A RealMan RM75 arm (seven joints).
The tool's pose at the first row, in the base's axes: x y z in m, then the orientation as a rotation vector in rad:
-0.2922, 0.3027, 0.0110, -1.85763, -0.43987, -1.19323
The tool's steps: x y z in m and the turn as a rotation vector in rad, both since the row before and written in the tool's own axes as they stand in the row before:
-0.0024, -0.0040, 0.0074, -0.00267, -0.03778, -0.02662
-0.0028, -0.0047, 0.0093, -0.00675, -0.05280, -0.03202
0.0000, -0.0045, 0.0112, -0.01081, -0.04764, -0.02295
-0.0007, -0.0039, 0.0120, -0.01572, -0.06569, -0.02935
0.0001, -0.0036, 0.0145, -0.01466, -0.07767, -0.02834
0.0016, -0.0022, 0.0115, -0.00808, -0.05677, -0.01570
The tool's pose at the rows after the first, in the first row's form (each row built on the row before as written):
-0.2919, 0.3113, 0.0095, -1.88454, -0.48556, -1.17852
-0.2914, 0.3218, 0.0073, -1.92412, -0.54313, -1.15485
-0.2887, 0.3335, 0.0063, -1.96356, -0.58708, -1.13094
-0.2857, 0.3455, 0.0036, -2.01790, -0.64533, -1.09535
-0.2812, 0.3592, -0.0003, -2.07810, -0.70951, -1.04509
-0.2767, 0.3697, -0.0032, -2.11956, -0.75206, -1.00252

